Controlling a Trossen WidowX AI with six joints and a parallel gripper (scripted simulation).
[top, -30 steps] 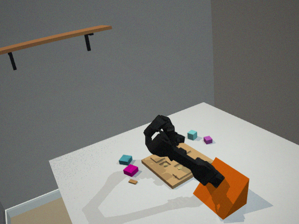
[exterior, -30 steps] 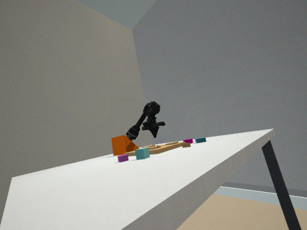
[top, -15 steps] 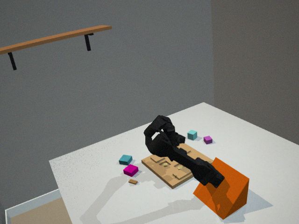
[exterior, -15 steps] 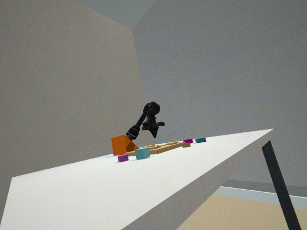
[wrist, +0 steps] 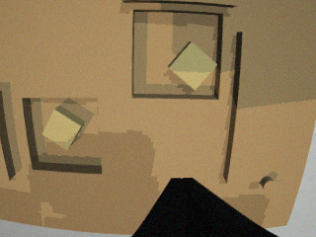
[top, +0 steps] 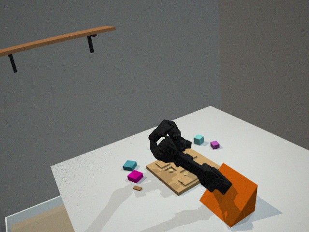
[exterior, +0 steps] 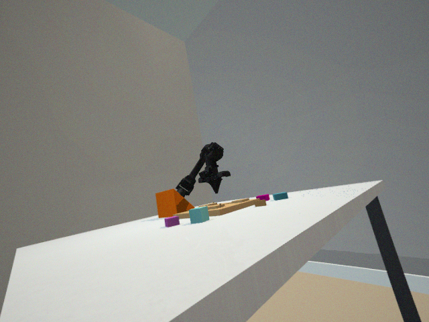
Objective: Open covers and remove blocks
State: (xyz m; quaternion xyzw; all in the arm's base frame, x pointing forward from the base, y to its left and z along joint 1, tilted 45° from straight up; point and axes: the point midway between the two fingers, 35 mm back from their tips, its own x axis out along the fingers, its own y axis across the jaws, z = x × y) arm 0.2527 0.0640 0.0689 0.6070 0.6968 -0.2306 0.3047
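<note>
My gripper tip is now 40 mm short of the tan puzzle board, 60 mm to the left of it and 60 mm above it. The rest, counted from my gripper tip: flat brown piece (50 mm ahead, 220 mm to the left, 80 mm below); then teal block (240 mm ahead, 180 mm to the left, 70 mm below); then magenta block (140 mm ahead, 190 mm to the left, 70 mm below).
</note>
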